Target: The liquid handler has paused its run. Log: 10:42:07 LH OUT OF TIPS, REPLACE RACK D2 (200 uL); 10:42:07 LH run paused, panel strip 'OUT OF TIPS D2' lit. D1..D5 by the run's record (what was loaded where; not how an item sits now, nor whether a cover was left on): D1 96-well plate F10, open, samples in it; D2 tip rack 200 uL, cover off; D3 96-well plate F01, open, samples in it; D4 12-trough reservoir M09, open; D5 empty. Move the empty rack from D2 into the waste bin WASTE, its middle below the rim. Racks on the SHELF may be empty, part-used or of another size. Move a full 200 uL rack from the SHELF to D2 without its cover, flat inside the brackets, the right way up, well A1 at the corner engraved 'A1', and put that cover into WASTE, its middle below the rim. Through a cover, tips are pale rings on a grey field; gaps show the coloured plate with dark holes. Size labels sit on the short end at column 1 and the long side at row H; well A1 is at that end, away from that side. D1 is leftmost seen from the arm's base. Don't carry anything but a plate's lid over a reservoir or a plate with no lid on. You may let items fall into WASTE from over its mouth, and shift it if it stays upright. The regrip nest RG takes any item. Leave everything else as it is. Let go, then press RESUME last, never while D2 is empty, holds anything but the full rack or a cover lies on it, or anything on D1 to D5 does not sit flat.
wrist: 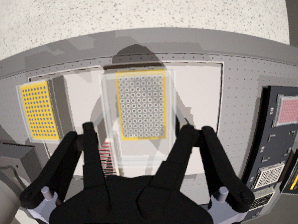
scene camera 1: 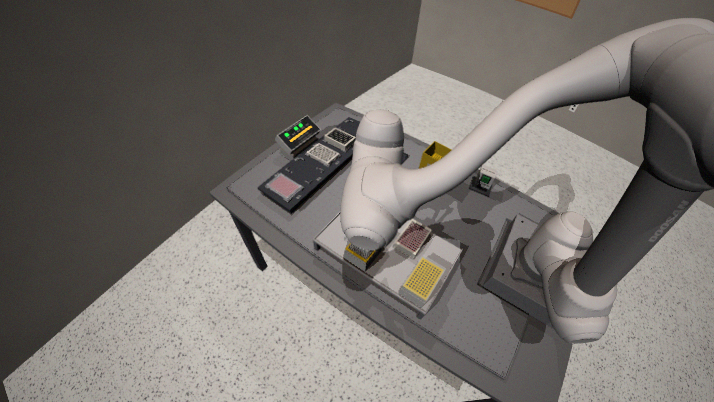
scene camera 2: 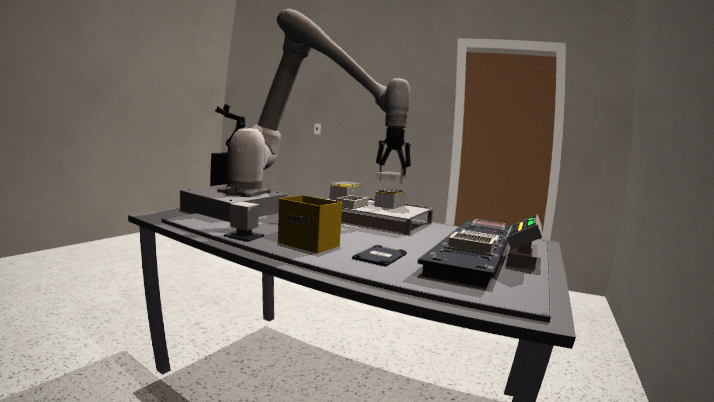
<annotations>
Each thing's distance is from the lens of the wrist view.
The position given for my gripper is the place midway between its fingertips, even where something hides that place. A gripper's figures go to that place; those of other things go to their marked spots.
my gripper (wrist: pixel 141 115): 22 cm
clear rack cover (wrist: pixel 139 107): 18 cm
clear rack cover (wrist: pixel 37 101): 32 cm
shelf (wrist: pixel 198 84): 33 cm
</annotations>
